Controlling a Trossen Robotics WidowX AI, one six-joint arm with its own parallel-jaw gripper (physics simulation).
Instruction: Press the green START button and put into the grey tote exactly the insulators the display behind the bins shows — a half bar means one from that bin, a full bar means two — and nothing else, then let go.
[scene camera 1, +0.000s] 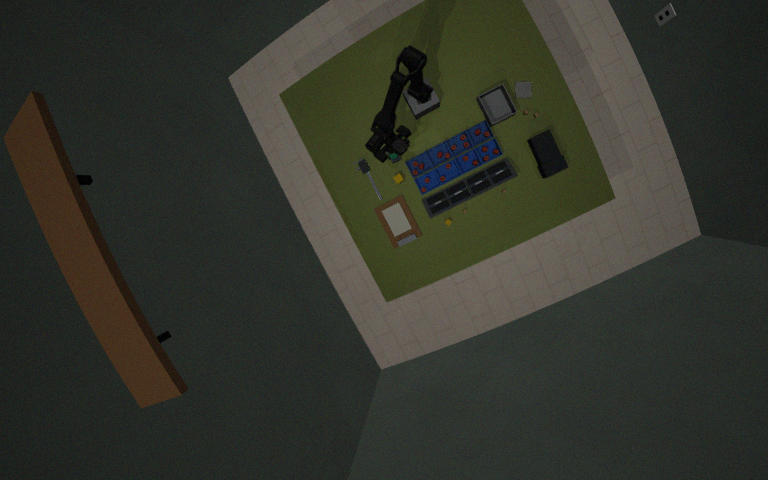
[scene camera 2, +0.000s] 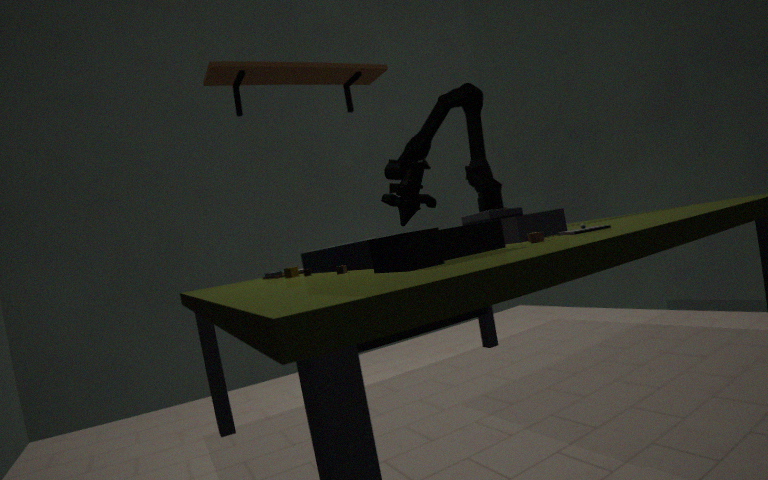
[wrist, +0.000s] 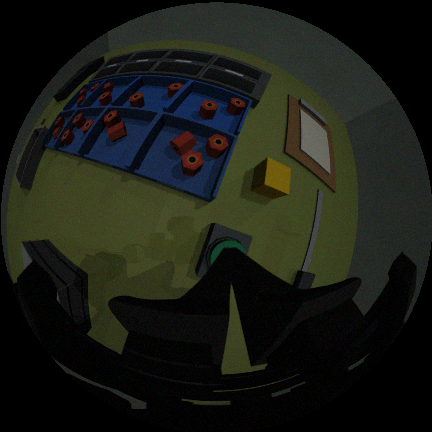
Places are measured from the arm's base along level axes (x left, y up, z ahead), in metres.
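Where they show: gripper, fingertip midpoint: (scene camera 1: 396, 153) (scene camera 2: 402, 225) (wrist: 228, 253); arm's base, link origin: (scene camera 1: 422, 95) (scene camera 2: 492, 211).
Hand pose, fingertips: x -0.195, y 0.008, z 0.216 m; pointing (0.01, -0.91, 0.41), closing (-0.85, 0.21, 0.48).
Things, the pixels of their centre, and the offset from my fingertips.
- green START button, body centre: (wrist: 224, 255) (scene camera 1: 393, 155) dx -0.023, dy -0.071, dz -0.006 m
- grey tote, body centre: (scene camera 2: 521, 227) (scene camera 1: 496, 105) dx +0.515, dy -0.065, dz -0.078 m
- yellow cube, body centre: (wrist: 270, 179) (scene camera 1: 399, 178) dx -0.034, dy -0.072, dz +0.112 m
- brown-framed board, body centre: (wrist: 315, 133) (scene camera 1: 398, 222) dx -0.106, dy -0.083, dz +0.320 m
- black box, body centre: (scene camera 2: 439, 244) (scene camera 1: 546, 153) dx +0.679, dy -0.064, dz +0.207 m
- small yellow block, body centre: (scene camera 2: 291, 272) (scene camera 1: 448, 222) dx +0.137, dy -0.079, dz +0.390 m
My gripper (scene camera 1: 393, 153) (scene camera 2: 403, 223) (wrist: 228, 253) is shut and empty, pointing down. Its tips overlap the green START button (wrist: 225, 246) on its grey base in the wrist view; contact cannot be told. The green button also shows in scene camera 1 (scene camera 1: 394, 157). Blue bins (scene camera 1: 433, 184) (wrist: 100, 146) in two rows hold red insulators (scene camera 1: 448, 166) (wrist: 192, 163). The grey tote (scene camera 1: 498, 105) looks empty beyond the far end of the bins. The dark display (scene camera 1: 470, 187) (wrist: 182, 65) behind the bins shows short pale strips; I cannot read bar lengths.
A yellow cube (scene camera 1: 398, 178) (wrist: 272, 178) lies near the button. A brown-framed board (scene camera 1: 385, 223) (wrist: 293, 130) and a long-handled tool (scene camera 1: 363, 166) (wrist: 313, 230) lie nearby. A black box (scene camera 1: 547, 152) stands beyond the display. A small yellow block (scene camera 1: 448, 222) lies behind the display.
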